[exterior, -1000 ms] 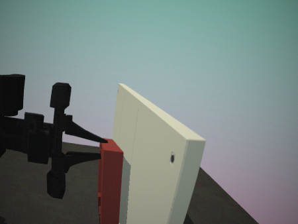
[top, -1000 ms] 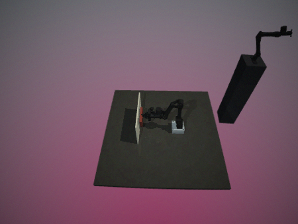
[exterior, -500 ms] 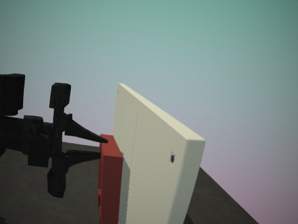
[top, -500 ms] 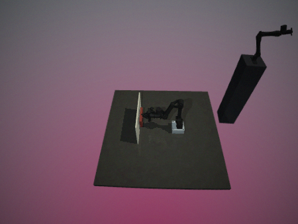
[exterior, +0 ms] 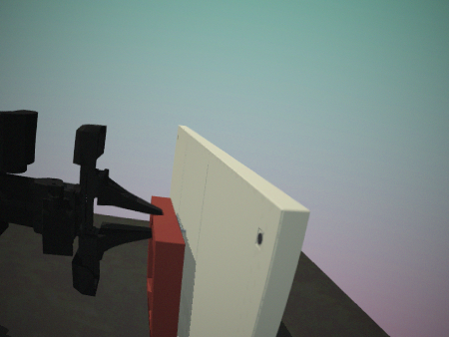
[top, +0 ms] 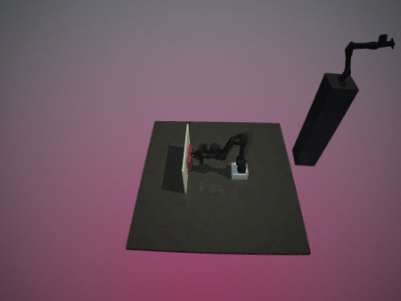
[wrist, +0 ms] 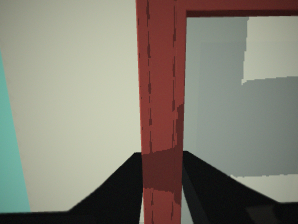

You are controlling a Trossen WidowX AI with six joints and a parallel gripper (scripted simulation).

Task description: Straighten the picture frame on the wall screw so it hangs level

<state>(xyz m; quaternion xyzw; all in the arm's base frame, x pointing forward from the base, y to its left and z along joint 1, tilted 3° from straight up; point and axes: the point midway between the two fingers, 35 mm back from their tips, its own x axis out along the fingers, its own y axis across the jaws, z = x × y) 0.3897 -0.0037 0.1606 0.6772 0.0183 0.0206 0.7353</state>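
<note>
Now: gripper tip 50 mm above the picture frame and 10 mm short of it. Round my gripper tip: cream wall panel 70 mm below, 20 mm ahead, 10 mm to the right.
</note>
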